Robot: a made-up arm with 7 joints. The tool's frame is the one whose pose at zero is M.
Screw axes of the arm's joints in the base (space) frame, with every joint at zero. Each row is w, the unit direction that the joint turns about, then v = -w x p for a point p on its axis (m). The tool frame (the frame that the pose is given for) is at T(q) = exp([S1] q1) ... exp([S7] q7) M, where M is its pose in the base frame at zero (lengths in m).
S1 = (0, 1, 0, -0.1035, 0, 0)
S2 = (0, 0, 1, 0.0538, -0.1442, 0)
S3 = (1, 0, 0, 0, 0.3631, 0.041)
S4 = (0, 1, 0, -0.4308, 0, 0.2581)
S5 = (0, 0, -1, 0.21, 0.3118, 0)
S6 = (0, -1, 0, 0.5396, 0, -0.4)
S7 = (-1, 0, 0, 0, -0.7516, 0.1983)
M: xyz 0.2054 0.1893 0.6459 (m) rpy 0 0 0 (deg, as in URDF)
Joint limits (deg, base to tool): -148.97..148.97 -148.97..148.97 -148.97..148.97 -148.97..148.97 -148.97..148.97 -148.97..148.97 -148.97..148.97
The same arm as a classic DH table. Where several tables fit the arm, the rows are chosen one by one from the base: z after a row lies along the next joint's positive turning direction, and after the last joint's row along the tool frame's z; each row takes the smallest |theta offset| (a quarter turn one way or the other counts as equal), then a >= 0, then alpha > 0; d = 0 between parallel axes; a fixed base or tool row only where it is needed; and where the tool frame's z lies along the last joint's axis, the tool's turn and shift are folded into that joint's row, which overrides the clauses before.
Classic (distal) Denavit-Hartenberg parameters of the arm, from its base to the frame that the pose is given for. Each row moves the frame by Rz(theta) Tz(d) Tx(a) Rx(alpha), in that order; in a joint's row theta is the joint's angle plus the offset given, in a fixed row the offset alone. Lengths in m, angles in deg.
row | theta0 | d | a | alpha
base (fixed) | 0.00 | 0.1035 | 0.0000 | -90.00
joint 1 | 0.00 | 0.0538 | 0.1442 | 90.00
joint 2 | -90.00 | 0.2596 | 0.0948 | -90.00
joint 3 | -90.00 | 0.1139 | 0.0677 | 90.00
joint 4 | 90.00 | -0.1690 | 0.0537 | -90.00
joint 5 | 0.00 | -0.1088 | 0.0882 | -90.00
joint 6 | 90.00 | -0.4083 | 0.2120 | -90.00
joint 7 | -90.00 | 0.1946 | 0.0090 | -90.00
tool (fixed) | 90.00 | -0.1057 | 0.0000 | 0.00
Joint limits (deg, base to tool): -148.97..148.97 -148.97..148.97 -148.97..148.97 -148.97..148.97 -148.97..148.97 -148.97..148.97 -148.97..148.97

